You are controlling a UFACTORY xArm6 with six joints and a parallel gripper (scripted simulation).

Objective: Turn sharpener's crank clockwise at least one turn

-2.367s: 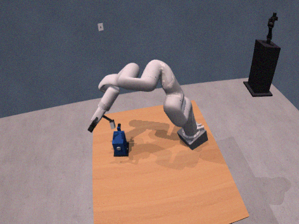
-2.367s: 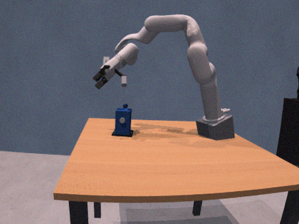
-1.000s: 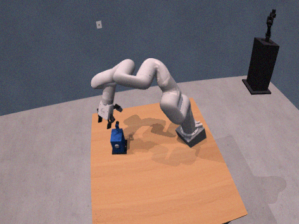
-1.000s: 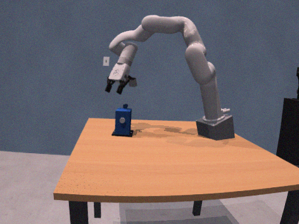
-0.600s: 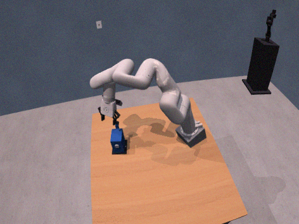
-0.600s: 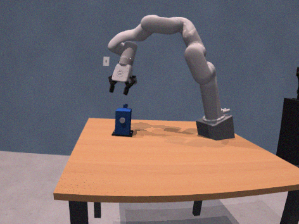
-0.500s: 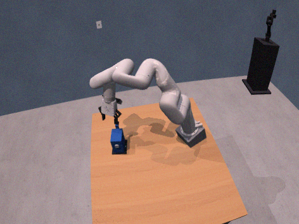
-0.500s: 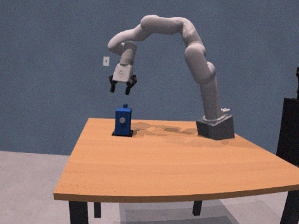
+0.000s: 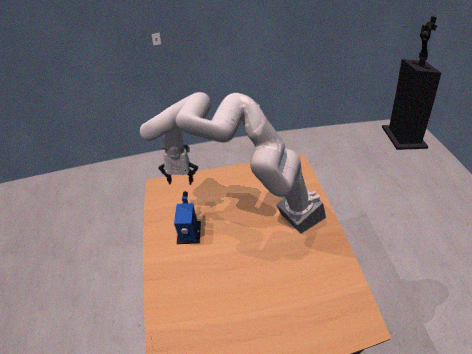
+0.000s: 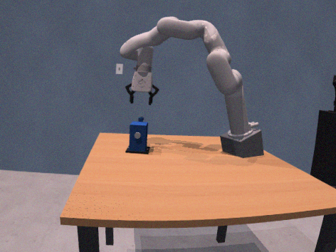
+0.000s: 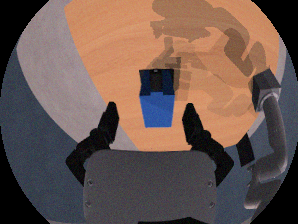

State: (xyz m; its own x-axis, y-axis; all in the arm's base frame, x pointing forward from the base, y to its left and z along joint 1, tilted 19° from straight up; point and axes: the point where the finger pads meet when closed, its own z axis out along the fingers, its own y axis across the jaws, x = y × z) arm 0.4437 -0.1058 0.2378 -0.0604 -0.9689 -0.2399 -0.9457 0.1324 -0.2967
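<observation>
My hand is 1 cm past the crank knob and 9 cm above it.
</observation>
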